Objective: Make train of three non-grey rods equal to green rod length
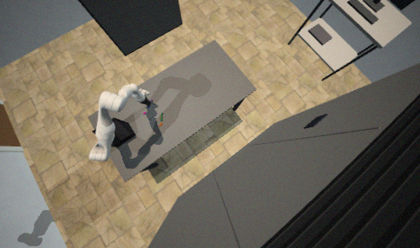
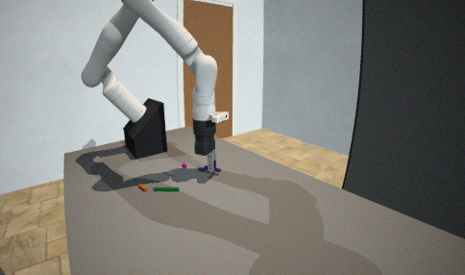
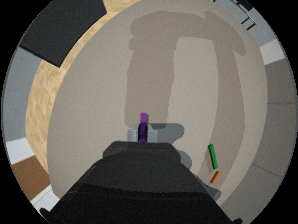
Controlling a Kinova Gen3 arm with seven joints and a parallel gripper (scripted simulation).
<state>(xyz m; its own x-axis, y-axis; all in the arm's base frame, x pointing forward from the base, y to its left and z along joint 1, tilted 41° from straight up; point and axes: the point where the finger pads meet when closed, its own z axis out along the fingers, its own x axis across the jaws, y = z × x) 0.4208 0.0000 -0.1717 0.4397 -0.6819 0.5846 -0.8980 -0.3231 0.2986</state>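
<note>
Now: hand 10 mm above the purple rod. Also, from my hand: magenta rod 110 mm behind, 50 mm to the right, 30 mm below; then green rod 190 mm to the right, 30 mm below, 10 mm ahead; then grey rod 130 mm to the right, 80 mm behind, 30 mm below.
</note>
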